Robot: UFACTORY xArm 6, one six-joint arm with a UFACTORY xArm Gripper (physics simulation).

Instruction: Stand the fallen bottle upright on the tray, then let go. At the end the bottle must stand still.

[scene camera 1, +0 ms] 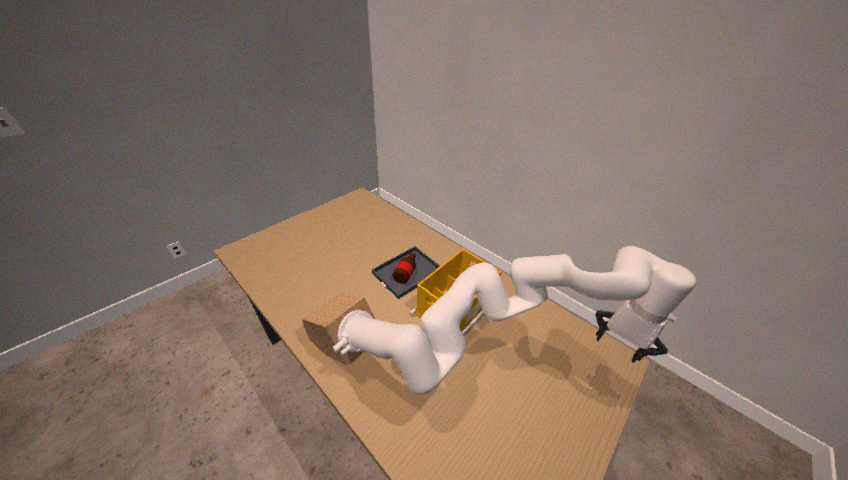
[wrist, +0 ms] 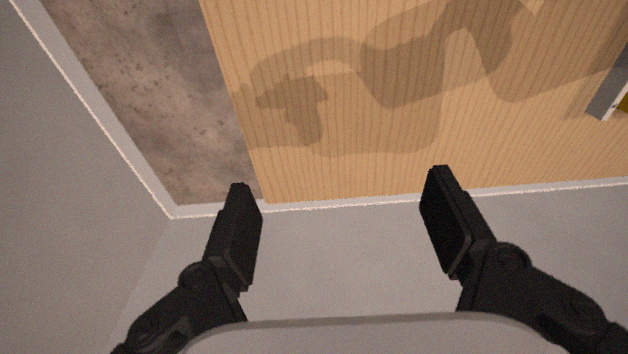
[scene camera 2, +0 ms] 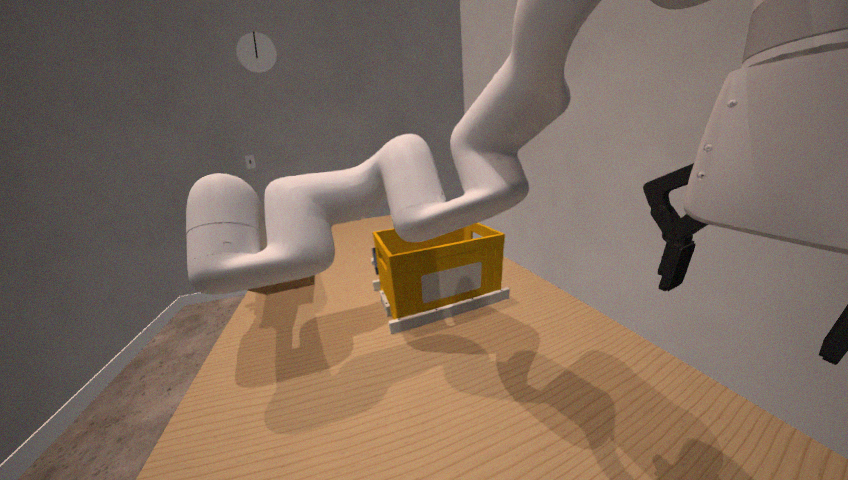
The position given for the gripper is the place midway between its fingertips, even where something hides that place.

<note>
In view: the gripper (scene camera 2: 735, 314), a yellow crate (scene camera 2: 416, 277), a dark grey tray (scene camera 1: 425, 265) and a white rail (scene camera 2: 409, 322).
The yellow crate shows as well in scene camera 1 (scene camera 1: 429, 290). The gripper also shows in scene camera 1 (scene camera 1: 615, 347) and in the wrist view (wrist: 337, 193). The wrist view misses the dark grey tray: it is out of frame.
</note>
